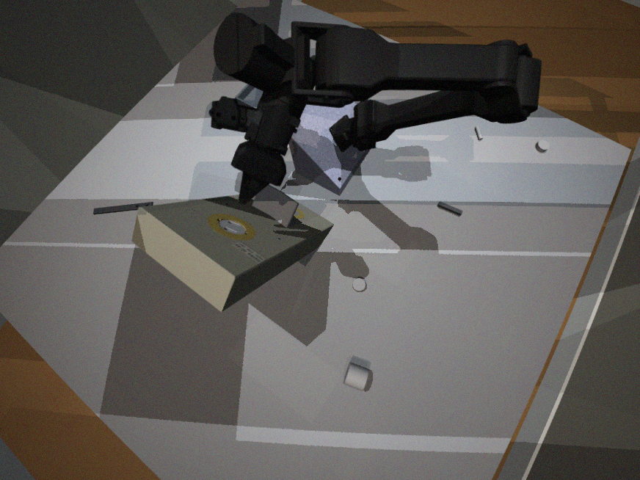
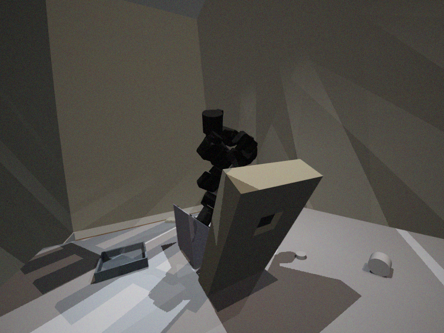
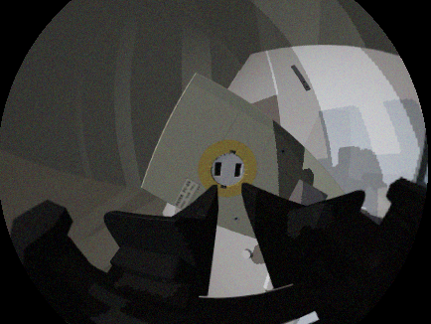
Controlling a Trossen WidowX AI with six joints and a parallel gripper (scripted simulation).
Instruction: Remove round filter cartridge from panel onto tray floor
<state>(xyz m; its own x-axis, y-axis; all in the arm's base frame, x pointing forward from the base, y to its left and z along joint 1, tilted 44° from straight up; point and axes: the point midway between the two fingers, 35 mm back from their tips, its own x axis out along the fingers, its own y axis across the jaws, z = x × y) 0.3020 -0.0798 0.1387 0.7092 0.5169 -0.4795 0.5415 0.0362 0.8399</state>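
Right now my gripper tip is 5 cm short of the round grey filter cartridge and 4 cm above it. The rest, counted from my gripper tip: service panel: 1 cm ahead, 12 cm below; dark tray: 33 cm behind, 33 cm to the right, 26 cm below; cream block: 69 cm behind, 12 cm to the right, 27 cm below.
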